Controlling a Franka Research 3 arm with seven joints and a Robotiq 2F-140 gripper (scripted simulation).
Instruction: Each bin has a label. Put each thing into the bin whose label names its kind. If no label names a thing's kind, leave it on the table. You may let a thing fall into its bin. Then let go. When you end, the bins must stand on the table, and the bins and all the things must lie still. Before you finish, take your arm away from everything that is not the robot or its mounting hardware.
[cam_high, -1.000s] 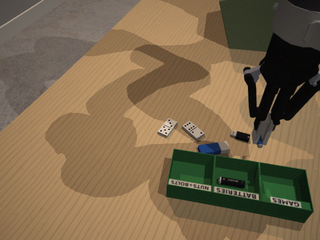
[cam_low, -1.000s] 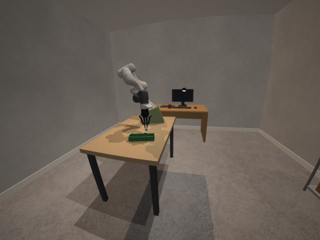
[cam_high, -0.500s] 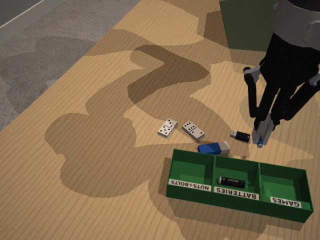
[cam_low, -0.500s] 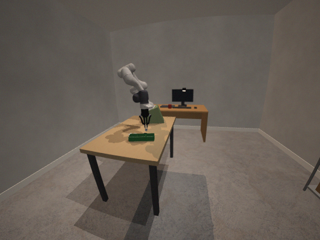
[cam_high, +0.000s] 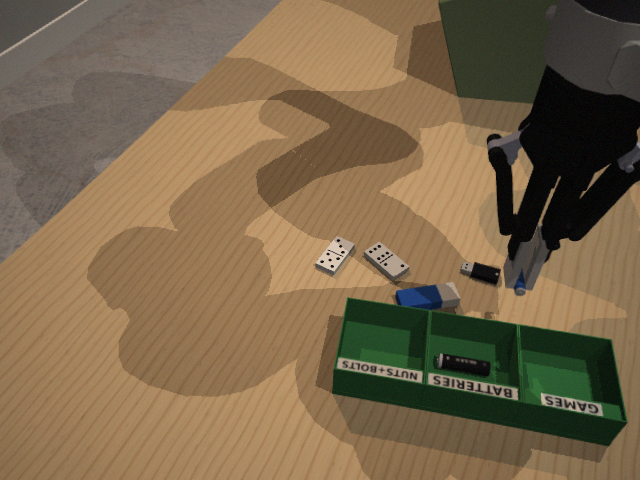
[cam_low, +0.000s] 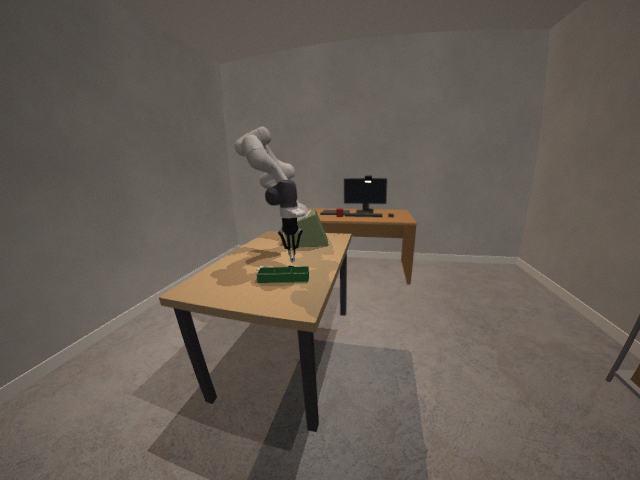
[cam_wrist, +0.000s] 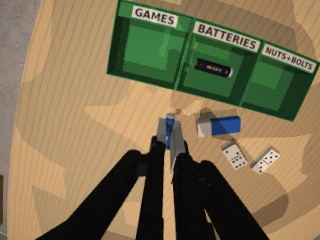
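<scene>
Right now my hand is 90 mm short of the black battery, 80 mm above it and 10 mm to the left of it. The rest, counted from my hand: blue battery: 30 mm below; black USB stick: 90 mm below, 40 mm to the right, 40 mm behind; eraser: 90 mm below, 70 mm to the right, 30 mm ahead.
</scene>
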